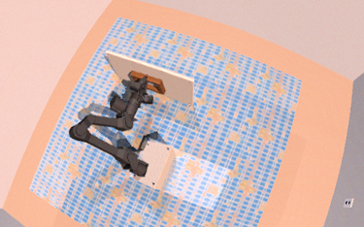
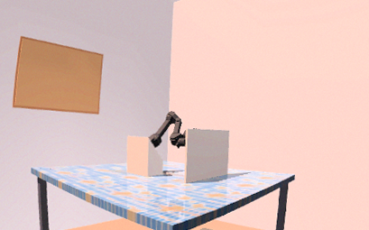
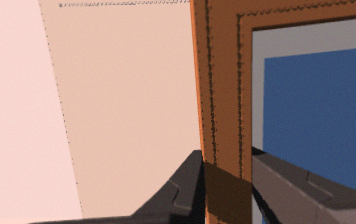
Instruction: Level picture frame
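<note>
My gripper tip is now 5 cm above the picture frame. The rest, counted from my gripper tip: wall panel (6 cm below, 2 cm ahead).
</note>
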